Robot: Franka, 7 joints.
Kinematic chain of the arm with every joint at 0, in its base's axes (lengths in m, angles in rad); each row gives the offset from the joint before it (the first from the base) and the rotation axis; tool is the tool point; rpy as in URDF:
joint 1: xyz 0 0 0.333 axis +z
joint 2: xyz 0 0 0 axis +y
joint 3: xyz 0 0 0.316 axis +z
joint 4: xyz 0.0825 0 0 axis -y
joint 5: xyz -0.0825 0 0.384 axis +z
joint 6: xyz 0 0 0 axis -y
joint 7: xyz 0.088 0 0 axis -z
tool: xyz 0 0 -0.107 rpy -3.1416 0 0
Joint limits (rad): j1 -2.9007..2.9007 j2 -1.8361..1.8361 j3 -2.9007..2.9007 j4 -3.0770..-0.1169 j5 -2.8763..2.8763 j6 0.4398..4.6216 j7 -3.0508..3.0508
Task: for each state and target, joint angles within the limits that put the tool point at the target. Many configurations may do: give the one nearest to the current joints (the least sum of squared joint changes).
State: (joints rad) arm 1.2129 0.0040 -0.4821 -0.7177 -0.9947 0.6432 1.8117
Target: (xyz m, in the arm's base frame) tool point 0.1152 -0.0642 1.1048
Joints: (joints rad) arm 1.1421 -0.2937 -0.1224 -0.3718 -1.0264 1.3750 1.8117
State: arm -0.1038 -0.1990 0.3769 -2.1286 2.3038 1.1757 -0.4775
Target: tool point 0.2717 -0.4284 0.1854
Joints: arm -0.8341 0.4653 -0.3209 -2.4080 2.4077 1.4212 -0.4775
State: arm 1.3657 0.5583 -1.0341 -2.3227 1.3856 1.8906 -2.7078
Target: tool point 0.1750 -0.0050 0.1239
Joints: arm 1.3071 0.5476 -1.2637 -2.9820 1.1715 1.7193 -2.7078
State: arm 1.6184 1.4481 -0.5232 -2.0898 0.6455 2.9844 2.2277
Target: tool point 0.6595 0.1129 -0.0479
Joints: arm 0.9016 1.6408 -0.8476 -1.4309 0.5906 2.9564 2.2277
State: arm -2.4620 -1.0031 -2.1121 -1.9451 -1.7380 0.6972 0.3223
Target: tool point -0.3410 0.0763 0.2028
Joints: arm -1.6230 -1.2700 -1.5805 -2.6157 -1.5368 0.9304 0.3223
